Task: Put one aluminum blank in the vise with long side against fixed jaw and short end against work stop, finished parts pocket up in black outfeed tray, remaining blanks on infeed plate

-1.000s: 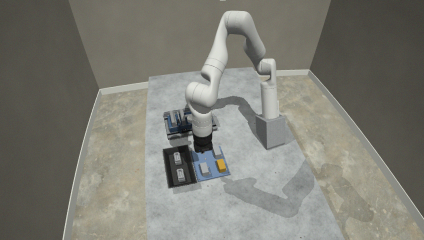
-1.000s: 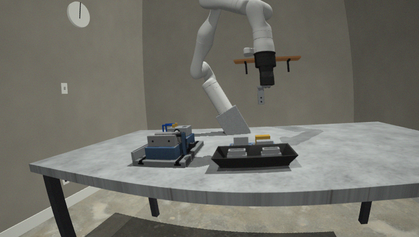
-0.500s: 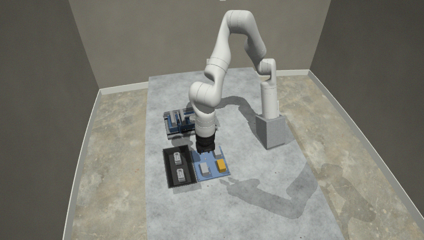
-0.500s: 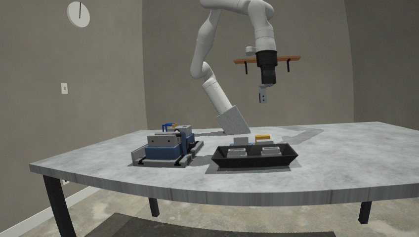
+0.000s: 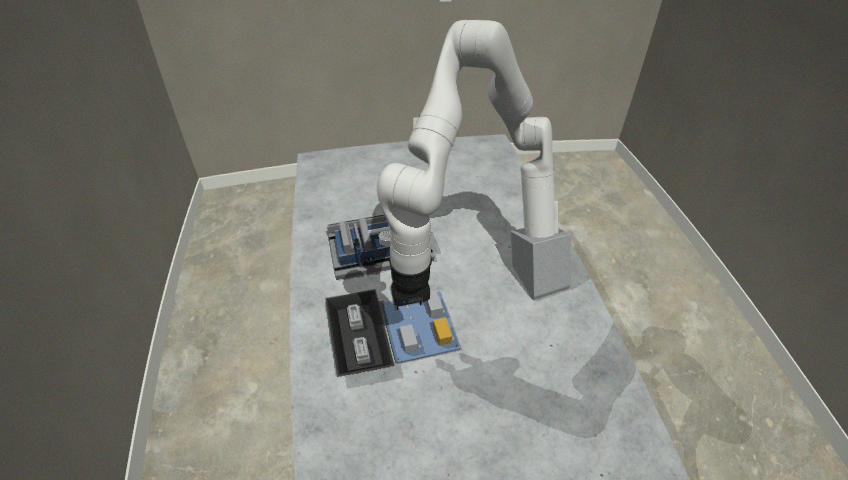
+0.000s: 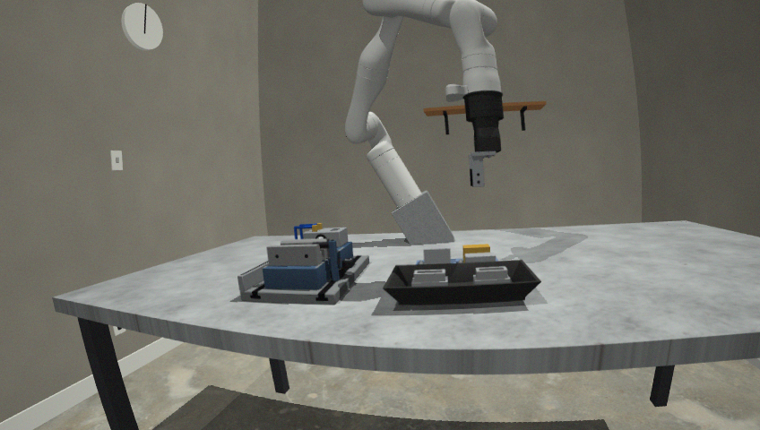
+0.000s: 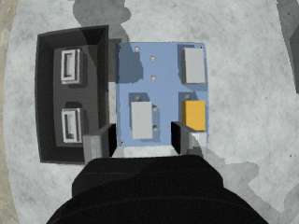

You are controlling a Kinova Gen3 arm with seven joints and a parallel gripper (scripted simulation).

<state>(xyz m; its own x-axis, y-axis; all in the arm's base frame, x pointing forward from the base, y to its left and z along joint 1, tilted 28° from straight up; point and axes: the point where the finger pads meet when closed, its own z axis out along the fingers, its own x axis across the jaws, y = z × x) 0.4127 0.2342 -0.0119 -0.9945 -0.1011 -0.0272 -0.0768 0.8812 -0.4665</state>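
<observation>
The yellow brass blank is 9 cm behind my hand, 1 cm to the right of it and 17 cm below it. The rest, counted from my hand: vise: 4 cm ahead, 35 cm to the right, 16 cm below.
</observation>
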